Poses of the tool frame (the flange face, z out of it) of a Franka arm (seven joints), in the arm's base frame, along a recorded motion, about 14 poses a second.
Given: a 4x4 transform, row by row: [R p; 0 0 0 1], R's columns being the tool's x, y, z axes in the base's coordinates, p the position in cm. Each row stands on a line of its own.
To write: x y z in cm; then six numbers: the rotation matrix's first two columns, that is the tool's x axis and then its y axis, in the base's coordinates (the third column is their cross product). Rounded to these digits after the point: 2 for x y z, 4 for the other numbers. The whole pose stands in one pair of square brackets.
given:
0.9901, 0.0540, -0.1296, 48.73
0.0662, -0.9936, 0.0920, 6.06
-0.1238, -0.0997, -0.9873, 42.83
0, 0, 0, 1
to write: [48.73, 6.06, 42.83, 0.9901, 0.0662, -0.1238, 0.0540, -0.9936, -0.0997]
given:
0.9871, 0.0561, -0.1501, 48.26
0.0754, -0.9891, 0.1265, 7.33
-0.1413, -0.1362, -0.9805, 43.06
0, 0, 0, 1
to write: [48.26, 7.33, 43.06, 0.9871, 0.0754, -0.1413, 0.0561, -0.9891, -0.1362]
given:
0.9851, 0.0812, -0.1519, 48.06
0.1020, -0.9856, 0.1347, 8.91
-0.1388, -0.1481, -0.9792, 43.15
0, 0, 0, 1
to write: [48.06, 8.91, 43.15, 0.9851, 0.1020, -0.1388, 0.0812, -0.9856, -0.1481]
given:
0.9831, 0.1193, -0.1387, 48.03
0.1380, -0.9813, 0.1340, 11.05
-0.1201, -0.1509, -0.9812, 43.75
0, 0, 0, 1
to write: [48.03, 11.05, 43.75, 0.9831, 0.1380, -0.1201, 0.1193, -0.9813, -0.1509]
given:
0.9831, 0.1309, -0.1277, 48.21
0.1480, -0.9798, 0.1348, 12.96
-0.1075, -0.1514, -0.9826, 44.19
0, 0, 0, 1
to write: [48.21, 12.96, 44.19, 0.9831, 0.1480, -0.1075, 0.1309, -0.9798, -0.1514]
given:
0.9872, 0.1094, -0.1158, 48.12
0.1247, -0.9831, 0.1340, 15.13
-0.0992, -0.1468, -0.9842, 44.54
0, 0, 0, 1
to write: [48.12, 15.13, 44.54, 0.9872, 0.1247, -0.0992, 0.1094, -0.9831, -0.1468]
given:
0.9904, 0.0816, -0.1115, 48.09
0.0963, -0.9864, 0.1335, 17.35
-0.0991, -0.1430, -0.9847, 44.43
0, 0, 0, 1
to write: [48.09, 17.35, 44.43, 0.9904, 0.0963, -0.0991, 0.0816, -0.9864, -0.1430]
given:
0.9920, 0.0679, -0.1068, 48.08
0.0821, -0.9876, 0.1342, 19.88
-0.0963, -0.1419, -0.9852, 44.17
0, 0, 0, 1
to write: [48.08, 19.88, 44.17, 0.9920, 0.0821, -0.0963, 0.0679, -0.9876, -0.1419]
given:
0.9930, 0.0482, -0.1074, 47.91
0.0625, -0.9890, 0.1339, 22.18
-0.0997, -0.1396, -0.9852, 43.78
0, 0, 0, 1
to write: [47.91, 22.18, 43.78, 0.9930, 0.0625, -0.0997, 0.0482, -0.9890, -0.1396]
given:
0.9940, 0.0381, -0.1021, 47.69
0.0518, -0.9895, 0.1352, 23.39
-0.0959, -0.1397, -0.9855, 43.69
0, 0, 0, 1
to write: [47.69, 23.39, 43.69, 0.9940, 0.0518, -0.0959, 0.0381, -0.9895, -0.1397]
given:
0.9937, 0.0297, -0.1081, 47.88
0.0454, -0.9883, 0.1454, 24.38
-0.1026, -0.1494, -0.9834, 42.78
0, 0, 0, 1
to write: [47.88, 24.38, 42.78, 0.9937, 0.0454, -0.1026, 0.0297, -0.9883, -0.1494]
